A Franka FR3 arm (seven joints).
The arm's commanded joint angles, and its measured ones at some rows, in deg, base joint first. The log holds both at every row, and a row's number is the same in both.
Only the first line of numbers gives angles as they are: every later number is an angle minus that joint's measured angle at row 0.
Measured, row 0:
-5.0 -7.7 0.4 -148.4 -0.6 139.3 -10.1
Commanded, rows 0 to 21:
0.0 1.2 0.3 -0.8 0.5 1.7 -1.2
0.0 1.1 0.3 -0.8 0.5 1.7 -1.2
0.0 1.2 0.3 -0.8 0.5 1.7 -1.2
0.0 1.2 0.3 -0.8 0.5 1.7 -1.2
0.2 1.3 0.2 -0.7 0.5 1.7 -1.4
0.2 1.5 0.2 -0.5 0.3 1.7 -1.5
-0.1 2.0 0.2 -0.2 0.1 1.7 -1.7
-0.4 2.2 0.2 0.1 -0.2 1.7 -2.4
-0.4 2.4 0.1 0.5 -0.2 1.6 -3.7
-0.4 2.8 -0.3 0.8 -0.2 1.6 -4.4
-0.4 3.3 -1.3 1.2 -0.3 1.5 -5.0
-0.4 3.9 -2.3 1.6 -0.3 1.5 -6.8
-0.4 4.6 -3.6 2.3 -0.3 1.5 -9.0
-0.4 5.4 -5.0 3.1 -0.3 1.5 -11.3
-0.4 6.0 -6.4 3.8 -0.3 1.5 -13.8
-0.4 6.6 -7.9 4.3 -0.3 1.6 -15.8
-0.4 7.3 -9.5 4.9 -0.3 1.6 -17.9
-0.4 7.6 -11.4 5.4 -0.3 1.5 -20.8
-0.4 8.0 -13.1 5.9 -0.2 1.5 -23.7
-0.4 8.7 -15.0 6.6 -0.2 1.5 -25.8
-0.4 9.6 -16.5 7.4 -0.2 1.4 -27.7
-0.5 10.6 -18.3 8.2 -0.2 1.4 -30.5
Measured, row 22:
0.0 5.1 -13.8 5.7 -0.1 0.4 -23.6
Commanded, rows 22 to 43:
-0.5 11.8 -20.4 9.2 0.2 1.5 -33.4
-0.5 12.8 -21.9 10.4 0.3 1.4 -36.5
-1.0 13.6 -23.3 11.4 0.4 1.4 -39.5
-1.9 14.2 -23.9 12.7 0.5 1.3 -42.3
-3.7 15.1 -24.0 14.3 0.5 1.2 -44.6
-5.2 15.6 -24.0 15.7 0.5 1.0 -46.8
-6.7 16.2 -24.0 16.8 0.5 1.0 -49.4
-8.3 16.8 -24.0 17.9 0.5 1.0 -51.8
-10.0 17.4 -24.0 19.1 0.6 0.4 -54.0
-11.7 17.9 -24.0 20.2 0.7 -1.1 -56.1
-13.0 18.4 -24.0 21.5 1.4 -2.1 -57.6
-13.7 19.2 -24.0 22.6 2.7 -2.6 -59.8
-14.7 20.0 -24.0 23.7 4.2 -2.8 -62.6
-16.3 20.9 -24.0 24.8 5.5 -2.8 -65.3
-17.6 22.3 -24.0 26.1 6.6 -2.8 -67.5
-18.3 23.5 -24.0 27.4 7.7 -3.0 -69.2
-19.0 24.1 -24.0 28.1 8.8 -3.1 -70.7
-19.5 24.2 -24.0 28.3 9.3 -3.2 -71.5
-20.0 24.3 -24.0 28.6 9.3 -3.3 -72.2
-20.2 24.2 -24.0 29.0 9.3 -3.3 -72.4
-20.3 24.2 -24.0 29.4 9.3 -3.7 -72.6
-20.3 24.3 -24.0 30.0 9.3 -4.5 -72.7
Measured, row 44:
-19.3 22.5 -24.5 27.2 7.8 -1.9 -70.7
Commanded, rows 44 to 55:
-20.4 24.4 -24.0 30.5 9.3 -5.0 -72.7
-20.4 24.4 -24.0 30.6 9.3 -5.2 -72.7
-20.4 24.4 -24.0 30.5 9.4 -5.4 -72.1
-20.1 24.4 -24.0 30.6 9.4 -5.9 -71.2
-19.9 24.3 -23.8 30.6 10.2 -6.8 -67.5
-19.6 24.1 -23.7 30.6 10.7 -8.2 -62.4
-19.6 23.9 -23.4 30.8 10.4 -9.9 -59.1
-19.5 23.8 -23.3 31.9 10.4 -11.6 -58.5
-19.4 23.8 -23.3 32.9 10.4 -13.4 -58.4
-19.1 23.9 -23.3 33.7 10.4 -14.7 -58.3
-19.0 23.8 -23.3 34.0 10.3 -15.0 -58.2
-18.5 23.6 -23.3 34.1 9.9 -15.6 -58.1
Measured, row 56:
-19.3 23.1 -23.4 31.3 9.2 -11.8 -59.5
